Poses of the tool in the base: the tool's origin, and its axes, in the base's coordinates. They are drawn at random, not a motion.
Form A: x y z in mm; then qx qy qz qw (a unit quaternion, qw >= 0).
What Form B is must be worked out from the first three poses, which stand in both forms.
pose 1, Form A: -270.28 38.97 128.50 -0.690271 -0.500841 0.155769 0.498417
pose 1, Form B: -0.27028 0.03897 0.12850 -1.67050 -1.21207 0.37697
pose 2, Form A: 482.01 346.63 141.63 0.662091 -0.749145 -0.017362 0.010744
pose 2, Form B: 0.48201 0.34663 0.14163 2.06591 -2.33755 -0.05417
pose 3, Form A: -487.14 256.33 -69.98 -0.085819 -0.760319 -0.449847 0.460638
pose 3, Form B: -0.48714 0.25633 -0.06998 -0.21118 -1.87098 -1.10698
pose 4, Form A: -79.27 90.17 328.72 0.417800 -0.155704 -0.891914 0.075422
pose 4, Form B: -0.07927 0.09017 0.32872 1.25304 -0.46698 -2.67498
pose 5, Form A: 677.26 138.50 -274.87 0.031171 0.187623 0.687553 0.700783
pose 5, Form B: 0.67726 0.13850 -0.27487 0.06941 0.41782 1.53110
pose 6, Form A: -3.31 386.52 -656.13 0.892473 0.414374 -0.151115 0.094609
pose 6, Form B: -0.00331 0.38652 -0.65613 2.64653 1.22878 -0.44812
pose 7, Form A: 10.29 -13.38 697.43 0.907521 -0.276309 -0.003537 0.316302
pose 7, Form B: 0.01029 -0.01338 0.69743 2.38961 -0.72756 -0.00931
